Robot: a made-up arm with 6 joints.
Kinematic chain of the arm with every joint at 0, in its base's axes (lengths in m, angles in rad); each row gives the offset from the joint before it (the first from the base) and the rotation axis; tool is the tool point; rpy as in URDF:
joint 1: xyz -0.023 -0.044 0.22 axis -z
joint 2: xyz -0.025 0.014 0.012 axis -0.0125 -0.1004 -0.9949
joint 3: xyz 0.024 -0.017 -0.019 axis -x
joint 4: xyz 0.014 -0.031 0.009 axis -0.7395 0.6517 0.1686
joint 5: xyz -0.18 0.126 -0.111 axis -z
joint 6: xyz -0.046 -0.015 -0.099 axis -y
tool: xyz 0.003 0.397 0.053 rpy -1.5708 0 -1.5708
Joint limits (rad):
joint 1: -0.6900..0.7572
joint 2: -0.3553..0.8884
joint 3: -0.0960..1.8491
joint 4: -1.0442..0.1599
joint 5: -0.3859..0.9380
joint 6: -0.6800..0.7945
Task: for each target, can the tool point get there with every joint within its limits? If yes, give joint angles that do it. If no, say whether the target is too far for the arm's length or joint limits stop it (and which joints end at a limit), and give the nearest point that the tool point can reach.
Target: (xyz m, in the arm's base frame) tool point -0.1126 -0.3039 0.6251
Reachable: no: joint limits stop it (at a limit: joint 1, joint 2, joint 3, joint 4, joint 5, joint 6) | nearest point 0.1864 -0.2173 0.4931 | short by 0.338 m
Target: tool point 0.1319 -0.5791 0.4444
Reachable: no: joint limits stop it (at a limit: joint 1, joint 2, joint 3, joint 5, joint 6) | nearest point 0.2312 -0.2409 0.4201 | short by 0.353 m
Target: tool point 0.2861 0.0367 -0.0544
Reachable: yes | joints 0.1633 0.6699 0.8360 -0.4705 0.8340 0.2753
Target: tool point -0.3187 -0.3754 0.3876
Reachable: no: joint limits stop it (at a limit: joint 3, joint 4, joint 5, joint 6) | nearest point -0.2445 -0.2922 -0.0207 | short by 0.423 m
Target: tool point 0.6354 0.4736 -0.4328
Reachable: no: too far | nearest point 0.3281 0.2476 -0.1416 | short by 0.480 m
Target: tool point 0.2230 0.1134 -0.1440
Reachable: yes | joints 0.2415 0.4683 1.3483 -0.9275 0.5478 -0.2305
